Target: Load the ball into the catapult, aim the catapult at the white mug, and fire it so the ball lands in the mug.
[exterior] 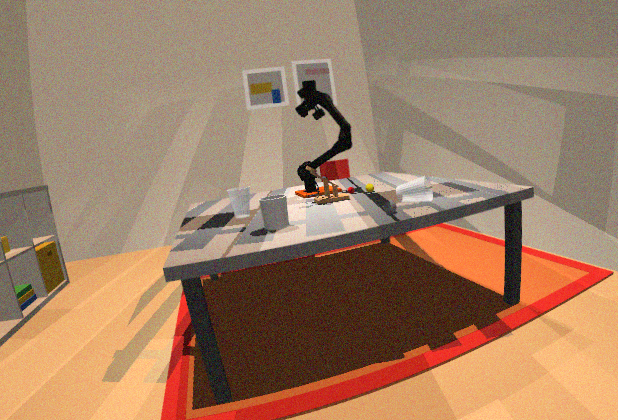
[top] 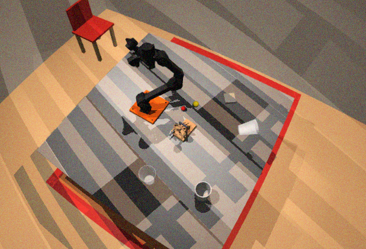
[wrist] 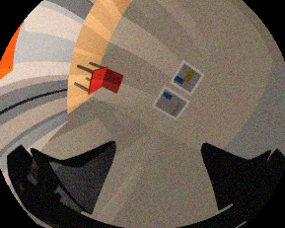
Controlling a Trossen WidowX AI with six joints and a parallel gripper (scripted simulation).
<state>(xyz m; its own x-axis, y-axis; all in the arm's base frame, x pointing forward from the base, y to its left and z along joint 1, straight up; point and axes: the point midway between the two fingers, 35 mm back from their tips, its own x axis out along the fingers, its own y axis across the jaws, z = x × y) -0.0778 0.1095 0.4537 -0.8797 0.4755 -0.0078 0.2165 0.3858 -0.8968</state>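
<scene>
My gripper tip is 380 mm short of the wooden catapult, 200 mm to the left of it and 400 mm above it. The rest, counted from my gripper tip: red ball 340 mm ahead, 30 mm to the right, 450 mm below; then yellow ball 400 mm ahead, 30 mm to the left, 450 mm below; then pad 600 mm ahead, 170 mm to the left, 470 mm below.
</scene>
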